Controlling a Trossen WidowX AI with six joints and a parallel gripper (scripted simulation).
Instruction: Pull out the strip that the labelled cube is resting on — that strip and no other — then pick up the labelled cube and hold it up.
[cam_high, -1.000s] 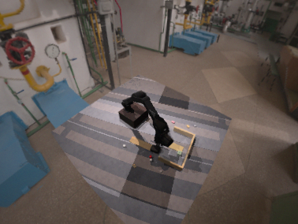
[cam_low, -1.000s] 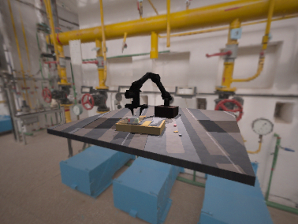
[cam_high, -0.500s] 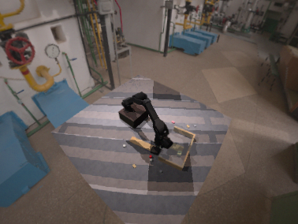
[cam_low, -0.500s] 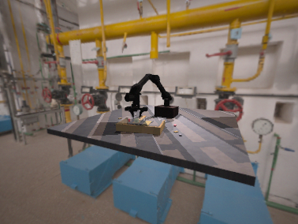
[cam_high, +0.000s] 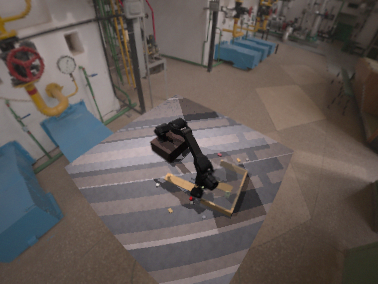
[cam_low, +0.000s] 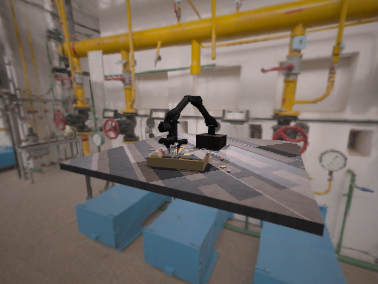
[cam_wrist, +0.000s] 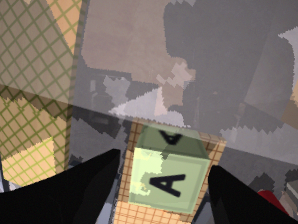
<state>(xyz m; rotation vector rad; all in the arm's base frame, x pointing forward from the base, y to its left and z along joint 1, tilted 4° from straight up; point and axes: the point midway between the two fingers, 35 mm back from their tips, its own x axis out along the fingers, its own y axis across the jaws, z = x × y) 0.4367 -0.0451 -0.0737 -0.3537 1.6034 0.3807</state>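
Right now the small red object is 1 cm ahead of my gripper tip and 8 cm to the right of it.
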